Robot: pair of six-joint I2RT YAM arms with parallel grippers.
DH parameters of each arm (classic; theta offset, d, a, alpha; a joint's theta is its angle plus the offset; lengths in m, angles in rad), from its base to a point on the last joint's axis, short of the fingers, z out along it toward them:
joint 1: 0 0.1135 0.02 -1.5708
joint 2: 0 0 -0.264 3.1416
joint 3: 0.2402 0 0.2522 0
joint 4: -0.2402 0 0.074 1.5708
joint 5: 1.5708 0 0 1.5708
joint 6: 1.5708 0.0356 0 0
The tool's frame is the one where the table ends.
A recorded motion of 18 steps. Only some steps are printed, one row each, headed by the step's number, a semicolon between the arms.
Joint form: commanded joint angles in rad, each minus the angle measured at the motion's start. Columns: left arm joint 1, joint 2, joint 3, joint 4, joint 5, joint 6; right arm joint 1, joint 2, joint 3, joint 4, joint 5, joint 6.
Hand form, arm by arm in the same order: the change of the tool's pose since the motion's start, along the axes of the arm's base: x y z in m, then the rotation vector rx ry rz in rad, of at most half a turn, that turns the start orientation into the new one. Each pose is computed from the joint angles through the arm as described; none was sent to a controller.
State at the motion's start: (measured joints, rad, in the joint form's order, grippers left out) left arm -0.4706 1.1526 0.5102 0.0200 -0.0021 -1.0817; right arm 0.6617 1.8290 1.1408 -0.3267 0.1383 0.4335
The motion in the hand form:
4: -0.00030 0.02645 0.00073 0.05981 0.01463 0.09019; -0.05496 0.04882 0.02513 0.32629 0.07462 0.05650
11: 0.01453 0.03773 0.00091 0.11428 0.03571 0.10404; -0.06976 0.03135 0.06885 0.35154 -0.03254 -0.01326
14: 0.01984 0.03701 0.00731 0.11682 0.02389 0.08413; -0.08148 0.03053 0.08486 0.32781 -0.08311 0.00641
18: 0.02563 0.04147 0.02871 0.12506 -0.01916 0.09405; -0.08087 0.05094 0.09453 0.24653 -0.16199 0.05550
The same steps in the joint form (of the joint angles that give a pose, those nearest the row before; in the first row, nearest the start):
4: 0.1022 -0.0528 -0.0101 -0.0798 -0.0195 0.0462; 0.1834 -0.0985 -0.0549 0.1106 -0.1599 0.2719
11: 0.1729 0.0070 0.0357 -0.1044 -0.0025 0.1152; 0.1927 -0.2547 -0.0669 0.0461 -0.0556 0.3059
14: 0.1791 0.0193 0.0665 -0.1136 0.0144 0.1366; 0.2232 -0.3040 -0.0563 0.0047 -0.0020 0.2798
18: 0.2035 -0.0006 0.1308 -0.1595 0.0144 0.1643; 0.2679 -0.2479 0.0355 -0.0290 0.0886 0.2017

